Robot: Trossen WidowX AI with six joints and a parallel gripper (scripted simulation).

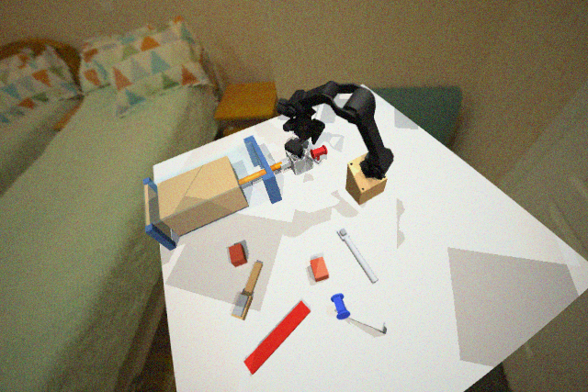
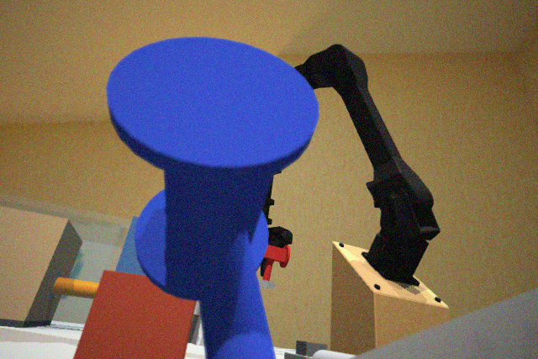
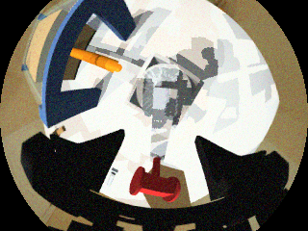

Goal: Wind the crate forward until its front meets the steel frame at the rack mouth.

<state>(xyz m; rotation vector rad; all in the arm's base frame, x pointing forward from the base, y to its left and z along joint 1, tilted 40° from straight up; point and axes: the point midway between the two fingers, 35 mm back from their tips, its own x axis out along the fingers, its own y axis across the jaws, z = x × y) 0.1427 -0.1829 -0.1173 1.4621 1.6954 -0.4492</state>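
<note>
Now: gripper tip 10 mm past the grey crank arm, 20 mm to the right of it and 10 mm above it. The rest, counted from my gripper tip: grey winch (50 mm to the right, 90 mm below); then winch drum (20 mm ahead, 50 mm to the right, 90 mm below); then red grip (20 mm behind, 60 mm to the left, 20 mm above).
</note>
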